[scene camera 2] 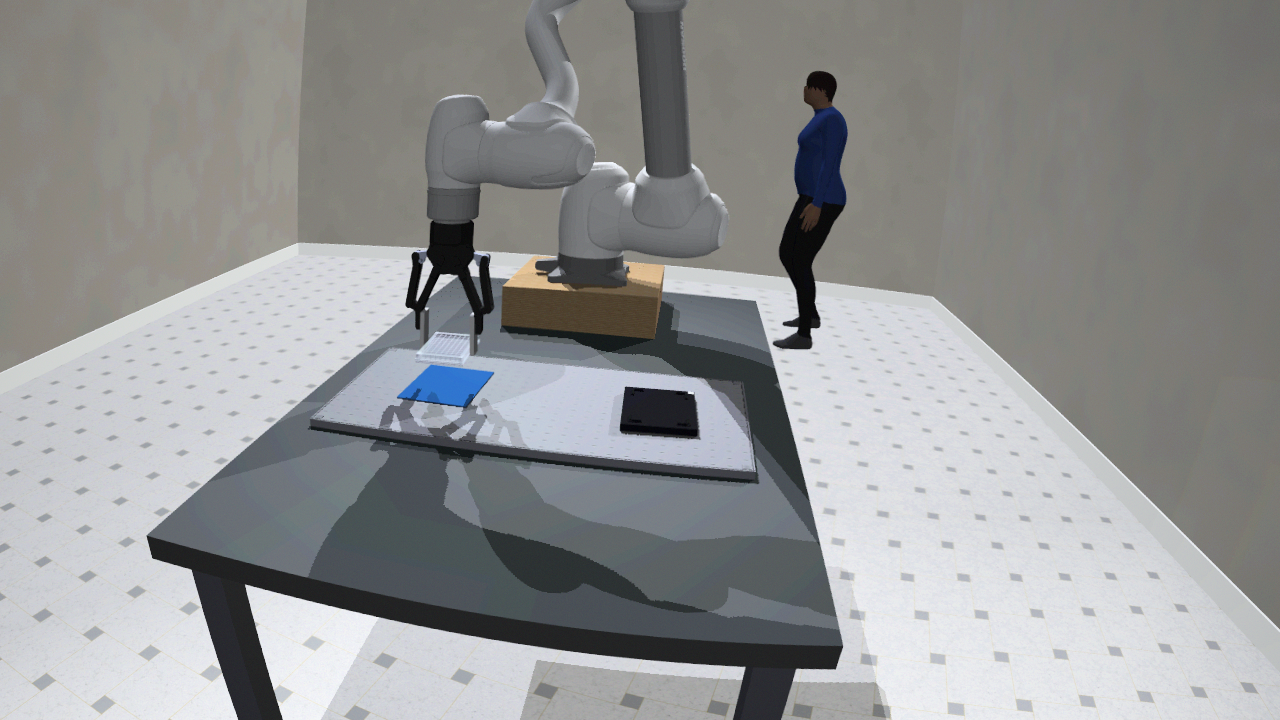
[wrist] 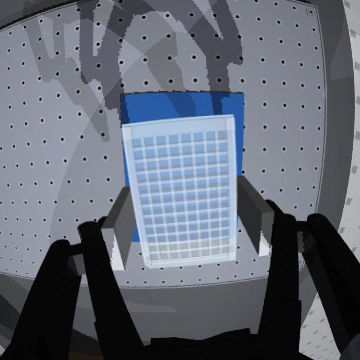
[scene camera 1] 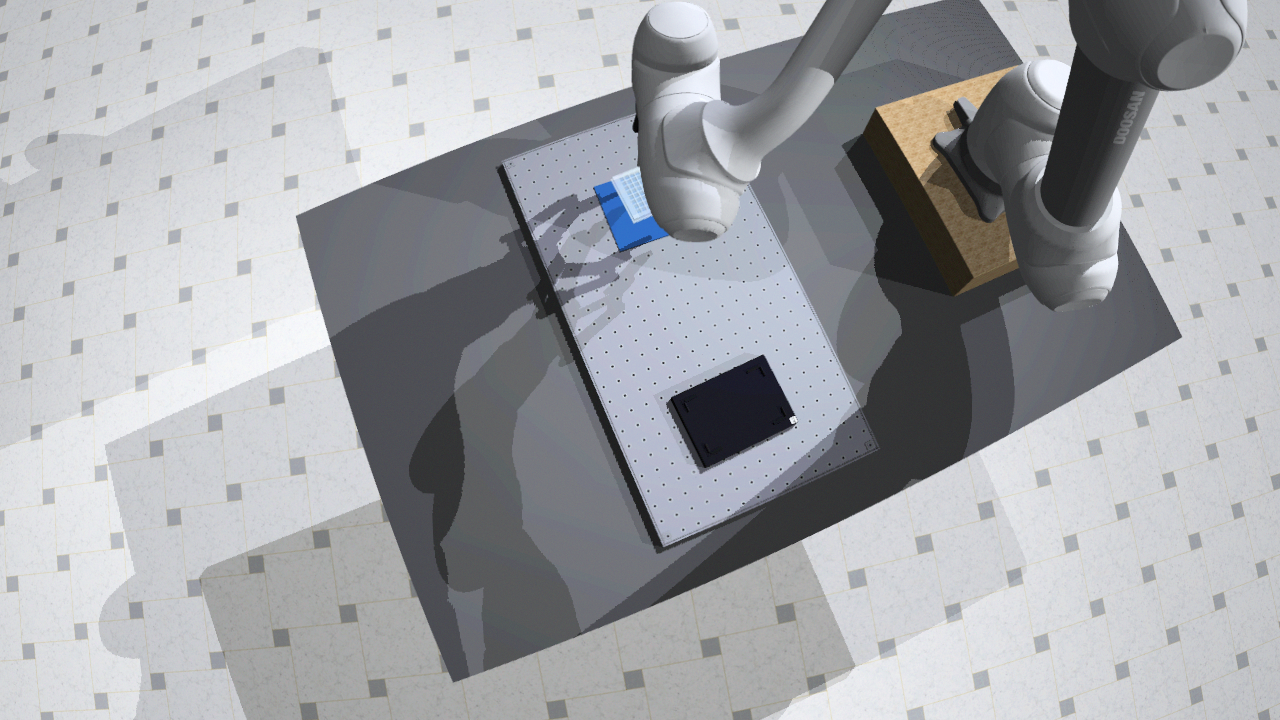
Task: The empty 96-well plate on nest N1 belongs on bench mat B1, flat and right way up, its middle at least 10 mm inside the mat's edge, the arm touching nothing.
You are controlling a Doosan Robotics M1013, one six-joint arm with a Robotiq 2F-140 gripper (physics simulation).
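Places are measured from the arm's base along level axes (x right, y ahead, z up), in millimetres.
Where they show: gripper, fingertip midpoint: (scene camera 2: 448, 351) (wrist: 184, 197); arm's base at its link origin: (scene camera 2: 589, 275) (scene camera 1: 994, 164).
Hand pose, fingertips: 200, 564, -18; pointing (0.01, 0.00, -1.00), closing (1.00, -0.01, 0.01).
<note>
Each offset is from my fingertips to the centre of the thing, as dx, dy, dz. Level surfaces: height alone.
The clear 96-well plate {+0, +1, +6} (scene camera 1: 631, 195) (scene camera 2: 444, 347) (wrist: 184, 192) is held between the finger pads of my gripper (scene camera 2: 449, 333) (wrist: 184, 197), which is shut on its two long sides. In scene camera 2 the plate hangs above the board, roughly level, with a gap to the blue bench mat B1 {dz -60} (scene camera 1: 629, 235) (scene camera 2: 445, 385) (wrist: 180, 104). In the wrist view the plate covers much of the mat; a blue strip shows beyond its far edge. In scene camera 1 the arm hides the gripper and part of the plate. The black nest N1 {-367, +50, -55} (scene camera 1: 733, 411) (scene camera 2: 658, 411) holds no plate.
The mat and nest are on a perforated grey board {dz -62} (scene camera 1: 626, 358) (scene camera 2: 554, 438) (wrist: 285, 125) on the dark table {dz -75} (scene camera 1: 384, 268) (scene camera 2: 375, 555). The arm's base stands on a wooden block (scene camera 1: 921, 179) (scene camera 2: 581, 313) at the table's back. A person (scene camera 2: 819, 161) in blue stands behind the table.
</note>
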